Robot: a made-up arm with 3 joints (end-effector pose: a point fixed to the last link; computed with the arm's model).
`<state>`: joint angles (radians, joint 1 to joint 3).
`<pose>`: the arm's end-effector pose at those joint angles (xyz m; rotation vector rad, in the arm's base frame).
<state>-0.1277 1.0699 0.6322</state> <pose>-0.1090 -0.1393 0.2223 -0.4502 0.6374 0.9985</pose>
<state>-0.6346 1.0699 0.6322</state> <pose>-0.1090 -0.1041 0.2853 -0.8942 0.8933 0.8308</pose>
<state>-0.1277 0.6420 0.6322</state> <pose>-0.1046 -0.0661 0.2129 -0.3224 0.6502 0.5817</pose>
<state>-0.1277 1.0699 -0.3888</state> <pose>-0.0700 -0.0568 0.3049 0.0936 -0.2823 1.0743</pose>
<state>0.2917 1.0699 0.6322</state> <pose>-0.1090 -0.1420 0.1624 -0.0805 0.4117 1.0988</pose>
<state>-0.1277 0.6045 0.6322</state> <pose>-0.1027 -0.0599 0.2121 -0.3110 0.6503 0.5452</pose>
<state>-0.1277 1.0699 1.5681</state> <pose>-0.1631 -0.2354 0.2493 -0.9287 1.4679 0.7499</pose>
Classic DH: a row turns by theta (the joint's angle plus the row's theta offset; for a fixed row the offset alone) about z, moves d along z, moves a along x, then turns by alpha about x. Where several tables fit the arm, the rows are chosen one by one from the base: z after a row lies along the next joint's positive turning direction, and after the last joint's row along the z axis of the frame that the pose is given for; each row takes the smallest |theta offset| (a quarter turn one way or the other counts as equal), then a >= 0, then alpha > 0; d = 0 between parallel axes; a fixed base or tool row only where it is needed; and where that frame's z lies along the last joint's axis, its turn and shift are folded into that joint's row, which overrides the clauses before.
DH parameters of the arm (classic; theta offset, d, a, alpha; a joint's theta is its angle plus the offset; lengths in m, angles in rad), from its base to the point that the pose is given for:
base (fixed): 1.5708 0.186 0 1.5708
joint 1: 0 0.063 -0.116 -1.5708
joint 2: 1.5708 0.137 0.148 1.5708
joint 3: 0 0.138 -0.104 -1.5708
tool (fixed): 3.1416 -0.071 0 0

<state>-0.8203 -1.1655 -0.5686</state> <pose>0.1811 0.0693 0.3070 -1.0379 -0.9575 -0.8801</pose>
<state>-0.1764 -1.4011 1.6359</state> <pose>0.1609 0.1343 0.2005 0.9951 1.2173 -1.1497</pose>
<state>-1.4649 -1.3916 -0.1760</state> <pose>0.1929 0.0786 0.2534 -1.3201 -1.1386 -1.0253</pose>
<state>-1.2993 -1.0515 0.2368</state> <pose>0.1513 0.0440 0.1903 -1.0442 -0.4865 -1.0139</pose>
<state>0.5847 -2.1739 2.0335</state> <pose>0.3230 -0.0266 0.2591 2.4590 1.5941 -1.0315</pose>
